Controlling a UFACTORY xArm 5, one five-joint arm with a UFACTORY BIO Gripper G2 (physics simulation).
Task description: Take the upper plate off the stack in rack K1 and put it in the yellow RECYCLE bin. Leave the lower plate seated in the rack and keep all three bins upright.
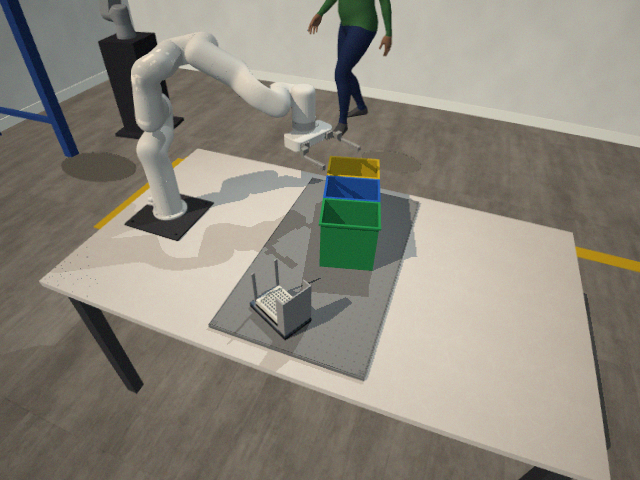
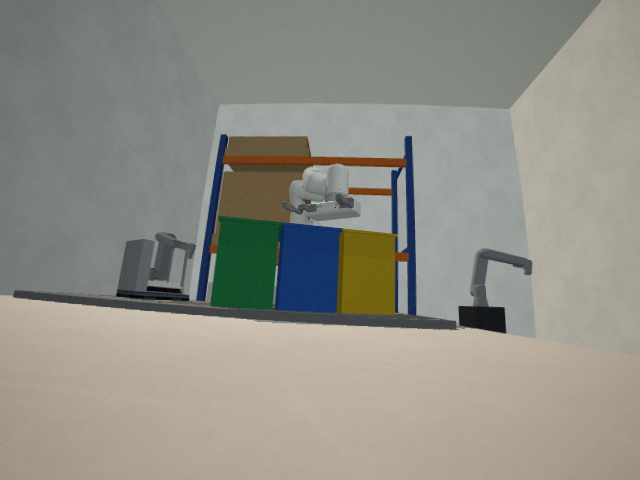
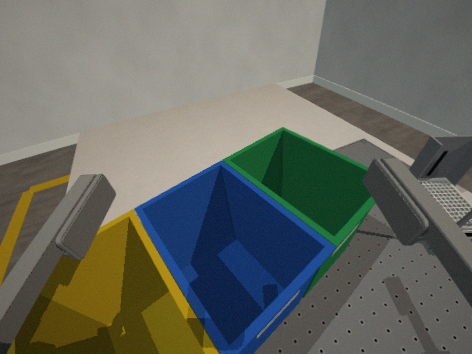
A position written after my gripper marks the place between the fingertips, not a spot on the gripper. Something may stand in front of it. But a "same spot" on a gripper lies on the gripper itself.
my gripper: image 1; image 2 309,200; image 3
blue bin: image 1 336,187; image 2 307,279; image 3 243,261
yellow recycle bin: image 1 338,166; image 2 366,269; image 3 122,289
green bin: image 1; image 2 244,277; image 3
same spot on my gripper: [image 3: 70,230] = [image 1: 349,144]
same spot on green bin: [image 3: 324,189] = [image 1: 343,242]
